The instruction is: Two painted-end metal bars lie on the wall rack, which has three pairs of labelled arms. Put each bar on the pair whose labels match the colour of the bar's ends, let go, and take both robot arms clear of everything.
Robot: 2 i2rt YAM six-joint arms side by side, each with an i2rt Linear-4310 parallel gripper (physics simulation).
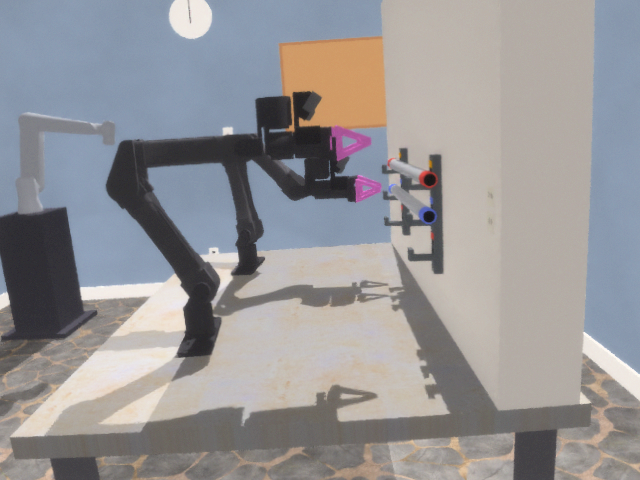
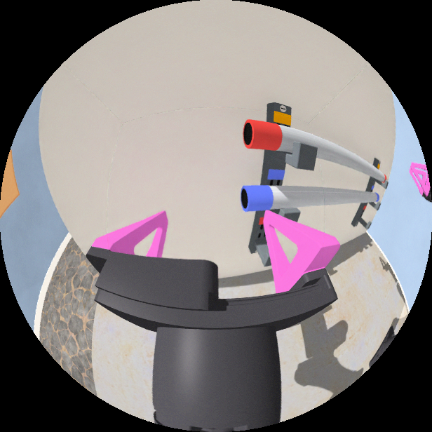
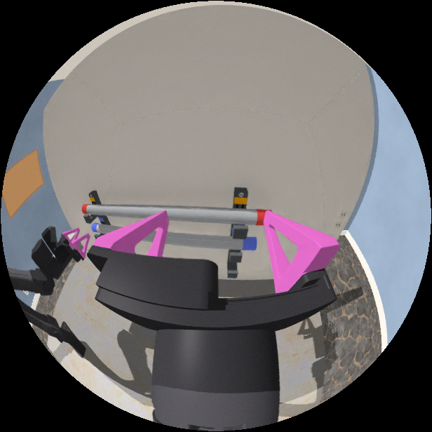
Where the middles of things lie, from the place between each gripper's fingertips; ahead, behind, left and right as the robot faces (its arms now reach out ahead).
Labels:
My right hand is 100 mm short of the red-ended bar (image 2: pixel 257 134), 170 mm to the right of it and 80 mm above it. The rest, counted from my right hand: blue-ended bar (image 1: pixel 427 215): 100 mm ahead, 170 mm to the left, 150 mm below.
I see the blue-ended bar 4 cm ahead of my left hand and 29 cm to the right of it. Also, from my left hand: red-ended bar: 5 cm ahead, 30 cm to the right, 7 cm above.

